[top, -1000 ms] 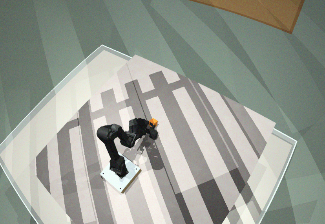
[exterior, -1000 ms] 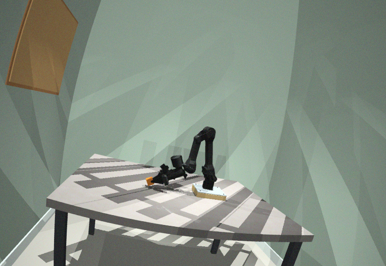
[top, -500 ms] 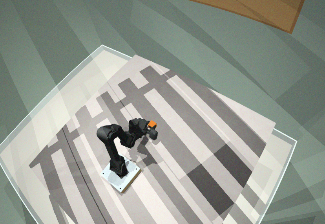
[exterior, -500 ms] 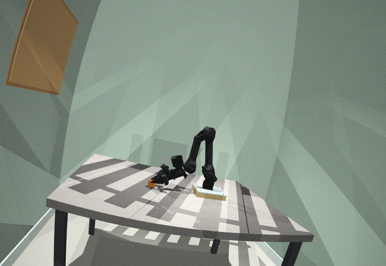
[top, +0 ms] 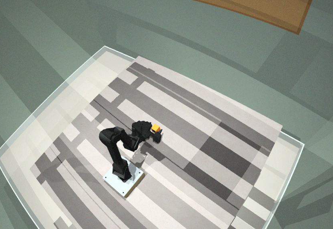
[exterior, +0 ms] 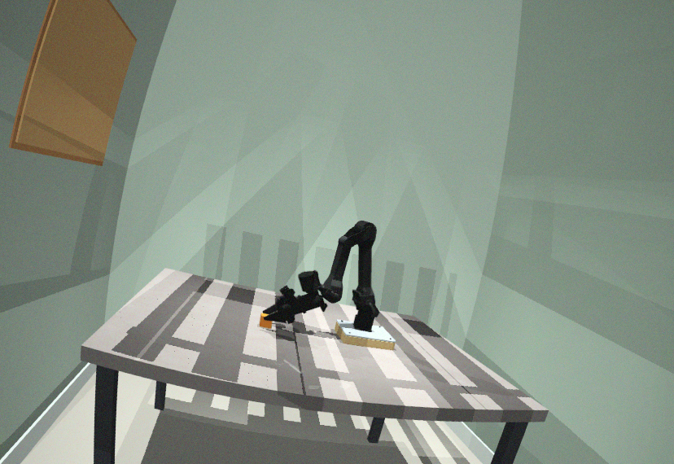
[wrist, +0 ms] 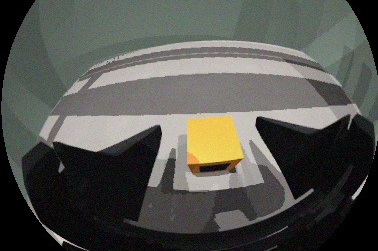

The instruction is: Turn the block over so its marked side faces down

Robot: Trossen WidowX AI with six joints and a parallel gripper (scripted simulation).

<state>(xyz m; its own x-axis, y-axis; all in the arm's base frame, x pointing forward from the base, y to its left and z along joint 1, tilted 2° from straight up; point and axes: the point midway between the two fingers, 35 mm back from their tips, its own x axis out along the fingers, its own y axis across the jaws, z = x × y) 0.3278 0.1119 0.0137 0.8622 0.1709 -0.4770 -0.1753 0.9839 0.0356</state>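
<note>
The block lies 20 mm behind my gripper tip and 20 mm below it.
</note>
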